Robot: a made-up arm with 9 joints. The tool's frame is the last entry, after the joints.
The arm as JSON. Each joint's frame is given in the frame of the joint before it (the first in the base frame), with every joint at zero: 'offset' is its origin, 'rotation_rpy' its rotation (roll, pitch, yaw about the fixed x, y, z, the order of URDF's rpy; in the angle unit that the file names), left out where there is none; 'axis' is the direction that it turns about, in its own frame. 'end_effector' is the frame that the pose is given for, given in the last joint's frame.
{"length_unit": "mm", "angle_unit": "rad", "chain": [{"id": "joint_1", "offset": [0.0, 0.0, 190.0], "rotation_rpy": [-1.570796, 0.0, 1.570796], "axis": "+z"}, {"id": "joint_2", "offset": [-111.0, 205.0, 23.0], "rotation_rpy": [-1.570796, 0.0, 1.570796], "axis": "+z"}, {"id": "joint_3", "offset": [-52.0, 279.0, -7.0], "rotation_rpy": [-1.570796, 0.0, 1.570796], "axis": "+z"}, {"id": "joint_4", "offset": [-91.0, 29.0, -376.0], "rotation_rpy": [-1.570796, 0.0, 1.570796], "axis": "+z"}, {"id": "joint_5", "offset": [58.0, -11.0, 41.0], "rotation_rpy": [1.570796, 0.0, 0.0], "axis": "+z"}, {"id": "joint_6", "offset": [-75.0, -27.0, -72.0], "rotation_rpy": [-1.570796, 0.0, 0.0], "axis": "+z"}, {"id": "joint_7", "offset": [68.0, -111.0, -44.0], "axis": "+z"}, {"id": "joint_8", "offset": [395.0, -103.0, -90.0], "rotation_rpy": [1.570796, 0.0, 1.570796], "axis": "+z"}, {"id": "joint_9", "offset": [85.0, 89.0, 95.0], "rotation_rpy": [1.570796, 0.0, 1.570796], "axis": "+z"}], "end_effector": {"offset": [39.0, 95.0, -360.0], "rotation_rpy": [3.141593, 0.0, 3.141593]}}
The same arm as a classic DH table. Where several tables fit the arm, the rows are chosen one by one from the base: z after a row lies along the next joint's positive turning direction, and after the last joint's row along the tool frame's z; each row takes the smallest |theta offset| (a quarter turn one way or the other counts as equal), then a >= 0, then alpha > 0; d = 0 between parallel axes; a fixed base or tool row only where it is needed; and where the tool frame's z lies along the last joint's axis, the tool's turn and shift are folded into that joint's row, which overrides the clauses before.
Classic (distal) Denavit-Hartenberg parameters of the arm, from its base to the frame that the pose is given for. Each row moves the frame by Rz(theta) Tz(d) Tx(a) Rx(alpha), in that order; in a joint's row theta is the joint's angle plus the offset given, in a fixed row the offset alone. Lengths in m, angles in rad.
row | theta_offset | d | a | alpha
base (fixed) | -1.5708 | 0.19 | 0 | 1.5708
joint_1 | -1.5708 | 0.023 | 0.205 | -1.5708
joint_2 | 1.5708 | 0.104 | 0.279 | -1.5708
joint_3 | 1.5708 | -0.324 | 0.029 | -1.5708
joint_4 | 0 | 0.132 | 0.058 | 1.5708
joint_5 | 0 | -0.061 | -0.075 | -1.5708
joint_6 | -1.0212 | 0 | 0.1302 | 0
joint_7 | -0.5496 | -0.161 | 0.103 | -1.5708
joint_8 | -1.5708 | 0.49 | 0.089 | 1.5708
joint_9 | 1.1812 | 0 | 0.1027 | 3.1416
tool (fixed) | -1.9603 | 0.275 | 0 | 0

